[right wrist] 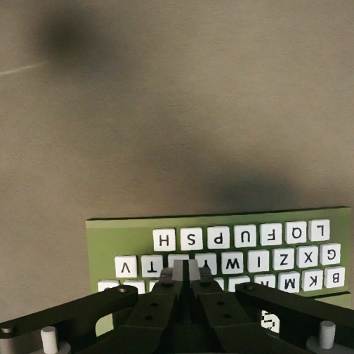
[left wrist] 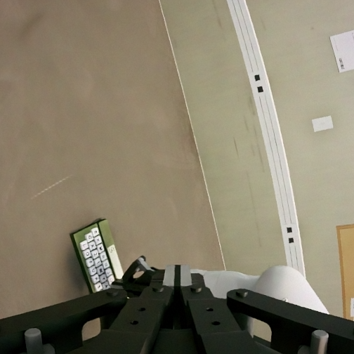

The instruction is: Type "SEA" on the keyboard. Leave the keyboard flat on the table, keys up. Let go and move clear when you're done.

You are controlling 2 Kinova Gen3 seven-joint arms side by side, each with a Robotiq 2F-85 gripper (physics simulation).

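Note:
The green keyboard (left wrist: 96, 259) (right wrist: 120, 237) lies flat on the table with its white lettered keys up. Its display (left wrist: 115, 261) (right wrist: 270, 321) is partly hidden by my right gripper in the right wrist view; an S shows there, and whether more letters follow is hidden. My right gripper (right wrist: 185, 274) is shut and empty, its tips over the keys just beside the mostly covered A key (right wrist: 178, 259), between the T and Y keys. Whether the tips touch a key I cannot tell. My left gripper (left wrist: 177, 280) is shut and empty, away from the keyboard.
The brown table (left wrist: 115, 125) ends at a thin pale edge line. Beyond it, the floor (left wrist: 210, 125) bears a long white strip (left wrist: 274, 135), a small white card (left wrist: 322, 123) and a larger white sheet (left wrist: 344, 50). The white right arm (left wrist: 285, 285) reaches in beside the left gripper.

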